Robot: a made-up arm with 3 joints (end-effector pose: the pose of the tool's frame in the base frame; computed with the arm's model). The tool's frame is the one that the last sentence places.
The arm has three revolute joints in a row. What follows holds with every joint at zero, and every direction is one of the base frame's.
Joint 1 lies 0.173 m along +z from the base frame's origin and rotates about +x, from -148.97 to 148.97 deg.
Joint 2 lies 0.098 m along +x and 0.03 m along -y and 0.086 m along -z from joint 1 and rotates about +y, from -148.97 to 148.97 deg.
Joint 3 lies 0.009 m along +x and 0.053 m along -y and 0.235 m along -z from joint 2 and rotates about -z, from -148.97 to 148.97 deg.
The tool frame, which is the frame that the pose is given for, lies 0.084 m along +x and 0.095 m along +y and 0.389 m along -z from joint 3; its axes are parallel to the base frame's.
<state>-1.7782 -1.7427 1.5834</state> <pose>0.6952 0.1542 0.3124 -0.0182 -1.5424 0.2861</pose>
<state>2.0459 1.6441 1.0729</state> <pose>-0.5340 0.2044 0.1528 0.6989 1.4345 0.8178</pose>
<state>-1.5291 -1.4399 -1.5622</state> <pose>0.7055 -0.2517 0.1607 -2.1277 0.0861 2.1323</pose>
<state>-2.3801 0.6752 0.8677</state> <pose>-0.1860 -0.3920 0.7083 -2.3807 -0.7215 -1.1991</pose>
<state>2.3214 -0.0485 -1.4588</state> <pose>0.0523 0.5138 0.6674 1.7867 -1.6312 0.6572</pose>
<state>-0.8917 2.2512 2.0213</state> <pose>-0.4235 0.0779 0.4929 2.2998 -0.8030 1.5632</pose>
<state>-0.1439 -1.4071 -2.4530</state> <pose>0.6947 -0.1453 -0.1115 -1.7375 -0.4614 2.0311</pose>
